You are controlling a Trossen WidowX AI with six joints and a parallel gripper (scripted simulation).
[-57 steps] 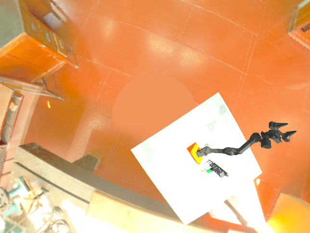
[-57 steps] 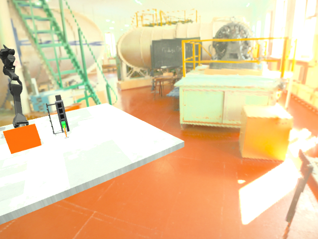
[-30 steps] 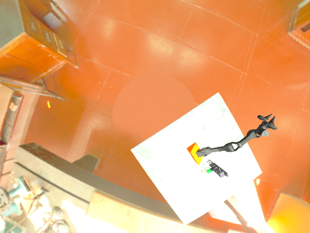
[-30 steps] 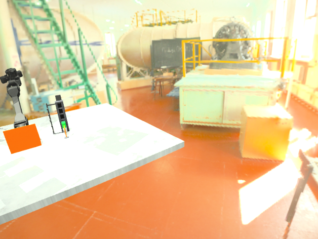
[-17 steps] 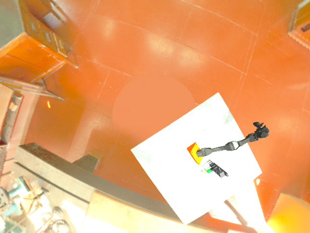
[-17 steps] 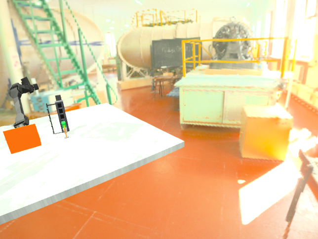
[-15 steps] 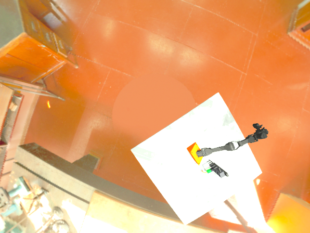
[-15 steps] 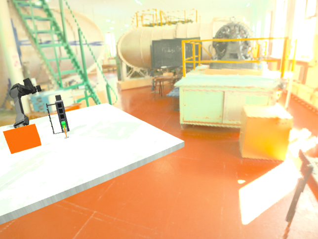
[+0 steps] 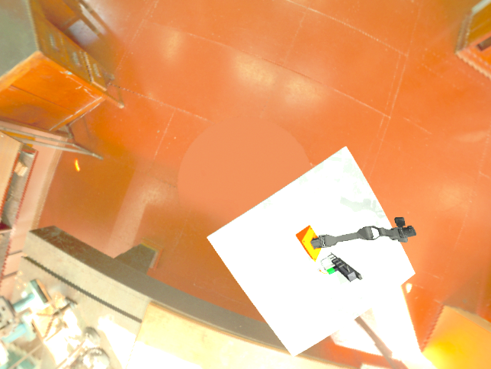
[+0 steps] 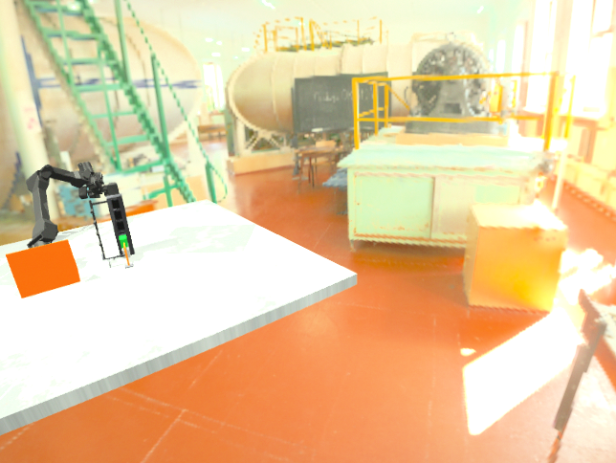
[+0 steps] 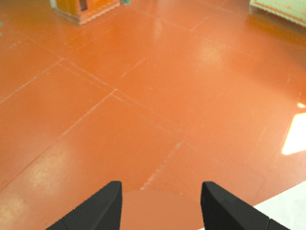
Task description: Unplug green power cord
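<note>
The green plug is 63 cm to the right of my gripper tip, 5 cm below it and 1 cm ahead of it. The rest, counted from my gripper tip: black power strip (56 cm to the right, 2 cm ahead, 1 cm below).
</note>
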